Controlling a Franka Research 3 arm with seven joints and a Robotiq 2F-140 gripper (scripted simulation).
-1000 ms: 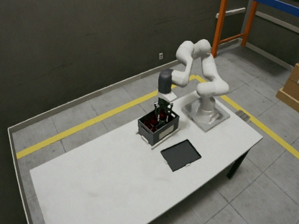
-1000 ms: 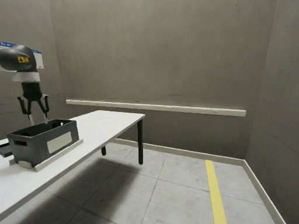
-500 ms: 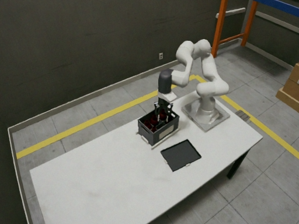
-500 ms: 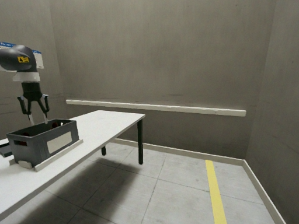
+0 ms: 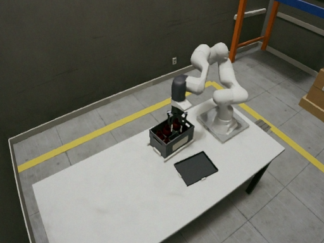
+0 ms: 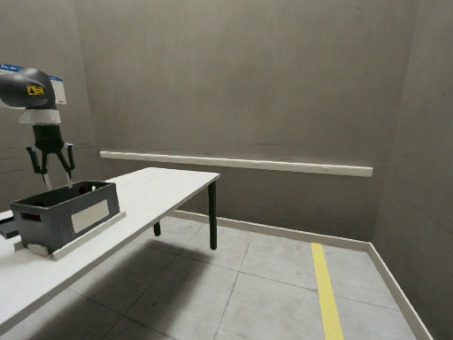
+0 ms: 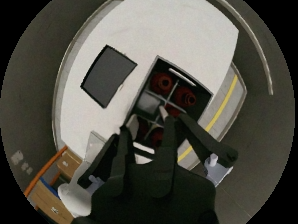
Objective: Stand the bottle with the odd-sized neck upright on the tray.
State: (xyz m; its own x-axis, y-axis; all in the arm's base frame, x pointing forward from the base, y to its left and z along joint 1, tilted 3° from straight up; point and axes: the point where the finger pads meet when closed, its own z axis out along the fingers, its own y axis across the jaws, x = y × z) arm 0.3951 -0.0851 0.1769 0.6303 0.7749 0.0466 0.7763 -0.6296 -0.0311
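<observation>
Now: the dark grey crate 4 cm to the right of my hand and 13 cm below it. Round my hand: flat black tray: 24 cm to the left, 20 cm below.
</observation>
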